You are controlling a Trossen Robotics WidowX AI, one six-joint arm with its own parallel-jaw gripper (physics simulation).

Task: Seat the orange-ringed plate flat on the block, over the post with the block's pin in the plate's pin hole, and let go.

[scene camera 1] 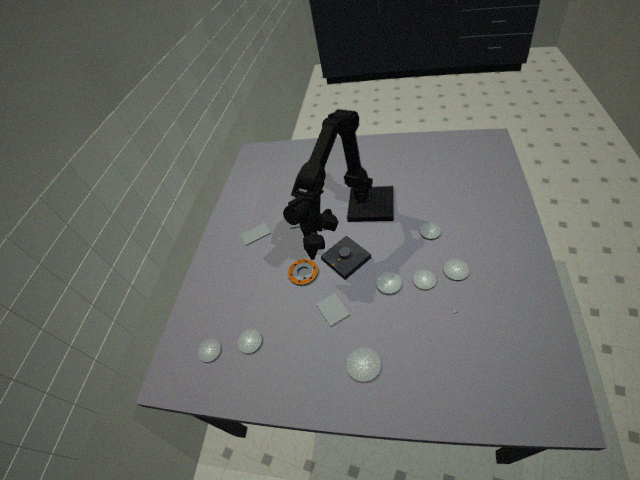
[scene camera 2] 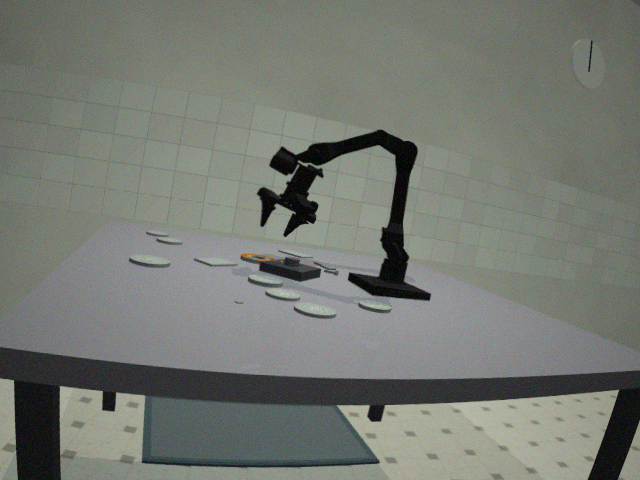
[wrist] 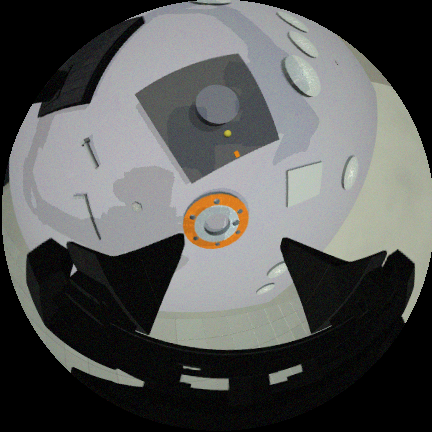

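Pixels of known places: gripper, fingertip midpoint: (scene camera 1: pixel 310 251) (scene camera 2: pixel 273 231) (wrist: pixel 233 241); arm's base at its link origin: (scene camera 1: pixel 361 197) (scene camera 2: pixel 391 281).
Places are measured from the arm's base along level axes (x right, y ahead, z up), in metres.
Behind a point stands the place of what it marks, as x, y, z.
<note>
The orange-ringed plate (scene camera 1: pixel 292 273) {0.255, 0.335, -0.009} (scene camera 2: pixel 248 256) {0.218, 0.361, -0.009} (wrist: pixel 190 227) {0.228, 0.289, -0.009} lies flat on the table beside the block, with its pale inner ring and small dark holes facing up. The dark square block (scene camera 1: pixel 358 258) {0.023, 0.301, 0.005} (scene camera 2: pixel 305 273) {-0.004, 0.269, 0.000} (wrist: pixel 162 102) {0.072, 0.229, 0.005} carries a round post (scene camera 1: pixel 344 252) {0.068, 0.286, 0.024} (scene camera 2: pixel 292 260) {0.048, 0.289, 0.021} (wrist: pixel 217 102) {0.067, 0.282, 0.024}, a yellow pin (wrist: pixel 227 133) {0.091, 0.302, 0.011} and an orange mark (wrist: pixel 237 154) {0.110, 0.322, 0.006} near its edge. The post is bare. My gripper (scene camera 2: pixel 273 230) {0.173, 0.313, 0.078} (wrist: pixel 233 241) {0.173, 0.313, 0.078} is open and empty, its fingers pointing down well above the table near the plate. In scene camera 1 one finger hides the other.
Pale round discs (scene camera 1: pixel 363 364) {0.019, 0.664, -0.011} (scene camera 2: pixel 149 260) {0.005, 0.666, -0.011} (wrist: pixel 302 76) lie about the table. Flat pale pieces (scene camera 1: pixel 333 309) {0.109, 0.481, -0.014} (scene camera 1: pixel 256 233) {0.421, 0.131, -0.013} (scene camera 2: pixel 215 261) {0.104, 0.483, -0.014} (wrist: pixel 304 183) {0.113, 0.475, -0.014} lie near the plate and farther left. Two bolt-like pieces (wrist: pixel 91 153) {0.134, 0.133, -0.013} (wrist: pixel 92 215) {0.235, 0.115, -0.016} lie between plate and arm base (scene camera 1: pixel 370 203) {-0.032, 0.042, 0.002} (scene camera 2: pixel 388 286) {-0.097, 0.072, 0.004}.
</note>
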